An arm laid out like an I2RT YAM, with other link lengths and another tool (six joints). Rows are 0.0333 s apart.
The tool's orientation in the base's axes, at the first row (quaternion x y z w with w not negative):
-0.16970 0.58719 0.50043 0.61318
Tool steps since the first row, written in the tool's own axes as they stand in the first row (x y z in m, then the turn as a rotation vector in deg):
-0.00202 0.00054 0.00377 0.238 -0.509 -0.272
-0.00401 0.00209 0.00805 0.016 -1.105 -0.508
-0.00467 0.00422 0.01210 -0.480 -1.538 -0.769
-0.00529 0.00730 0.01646 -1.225 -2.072 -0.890
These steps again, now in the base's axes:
0.00202 0.00240 0.00296 0.219 -0.343 -0.474
0.00349 0.00567 0.00640 0.616 -0.886 -0.562
0.00412 0.00956 0.00882 0.919 -1.490 -0.351
0.00413 0.01413 0.01164 1.428 -2.131 0.079

